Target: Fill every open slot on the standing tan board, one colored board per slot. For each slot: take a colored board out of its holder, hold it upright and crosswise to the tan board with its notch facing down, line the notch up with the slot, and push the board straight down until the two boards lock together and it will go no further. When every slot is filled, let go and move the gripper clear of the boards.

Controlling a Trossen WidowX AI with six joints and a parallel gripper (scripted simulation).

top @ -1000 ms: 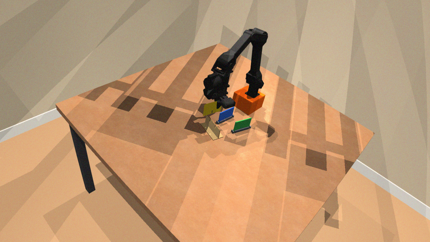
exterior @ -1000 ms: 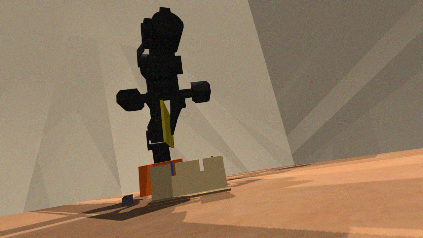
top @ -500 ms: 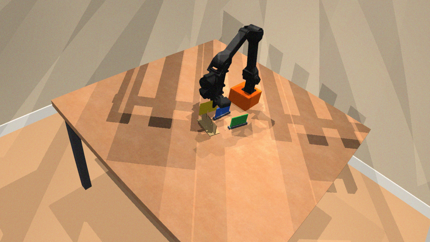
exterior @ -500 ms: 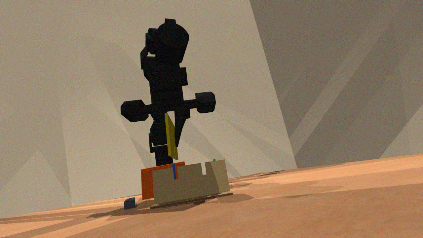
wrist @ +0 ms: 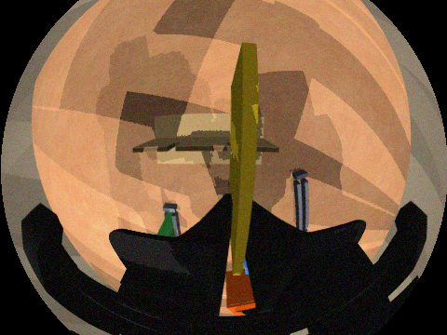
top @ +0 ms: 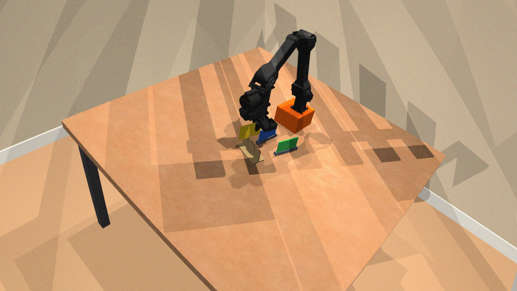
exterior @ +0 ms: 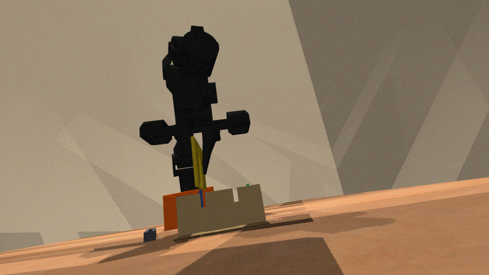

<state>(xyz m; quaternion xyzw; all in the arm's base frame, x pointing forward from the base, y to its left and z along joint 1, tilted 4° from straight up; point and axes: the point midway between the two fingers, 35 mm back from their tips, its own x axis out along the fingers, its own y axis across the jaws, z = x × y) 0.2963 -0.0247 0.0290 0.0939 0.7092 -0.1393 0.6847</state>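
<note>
Right now my gripper tip is 30 mm short of the tan board, 10 mm to the right of it and 70 mm above it. Also, from my gripper tip: blue board 80 mm behind, 10 mm to the left, 60 mm below; green board 90 mm behind, 120 mm to the left, 60 mm below; yellow board 30 mm ahead, 10 mm to the right.
</note>
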